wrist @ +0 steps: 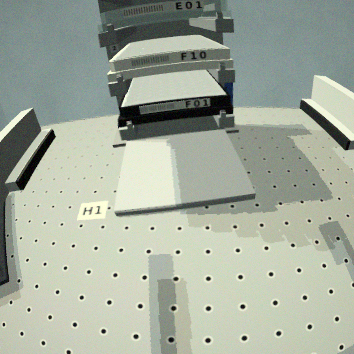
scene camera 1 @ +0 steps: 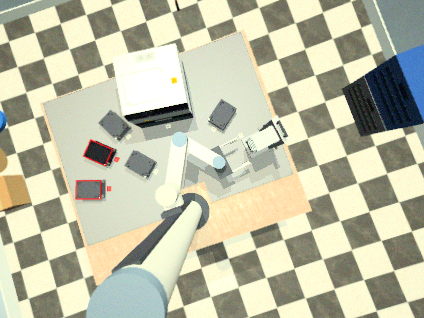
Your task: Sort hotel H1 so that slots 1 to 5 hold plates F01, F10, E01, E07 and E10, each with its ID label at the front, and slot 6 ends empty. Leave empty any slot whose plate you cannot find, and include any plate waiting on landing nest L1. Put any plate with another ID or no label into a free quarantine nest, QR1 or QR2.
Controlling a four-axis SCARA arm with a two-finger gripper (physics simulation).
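Frame: origin at the arm's base, x left, y back, z up, level; millimetres.
Seen in the pictures: gripper, between the fingertips: (wrist: 176, 96) (scene camera 1: 243, 150).
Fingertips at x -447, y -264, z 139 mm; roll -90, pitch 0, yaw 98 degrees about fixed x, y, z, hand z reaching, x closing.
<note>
Offsets run from my fingertips to a thing's middle. "spot": to the spot under its first point.
Hotel H1 @[dx -105, dy -15, dz +151 mm] (scene camera 1: 265, 139) (wrist: 185, 172) stands at the table's right side; its flat base shows in the wrist view. Black plate F01 @[dx -105, dy -15, dz -26 mm] (wrist: 175, 104) is lowest, pale plate F10 @[dx -105, dy -15, dz +9 mm] (wrist: 170, 59) above it, and clear plate E01 @[dx -105, dy -15, dz +45 mm] (wrist: 165, 9) higher, cut by the top edge. Their ID labels face the camera. Higher levels are out of the wrist view. My gripper (scene camera 1: 235, 156) (wrist: 176, 96) is open and empty, in front of the hotel, one finger at each side of the wrist view. Two red-outlined nests @[spot: dx +879, dy -297, dz -76 mm] (scene camera 1: 99, 153) @[spot: dx +1009, dy -88, dz -76 mm] (scene camera 1: 90, 190) are at the left; the upper one looks black inside. Their labels are unreadable.
Dark nests @[spot: dx +722, dy -437, dz -76 mm] (scene camera 1: 115, 125) @[spot: dx +647, dy -139, dz -76 mm] (scene camera 1: 140, 164) @[spot: dx +38, dy -261, dz -76 mm] (scene camera 1: 222, 115) stand on the grey table. A large white instrument @[dx +374, dy -540, dz -3 mm] (scene camera 1: 150, 85) stands at the back. A dark block edge @[spot: dx +20, dy -208, dz -122 mm] (wrist: 3, 240) shows at the wrist view's left. The H1 tag @[dx -37, dy -105, dz -126 mm] (wrist: 92, 210) lies beside the hotel base.
</note>
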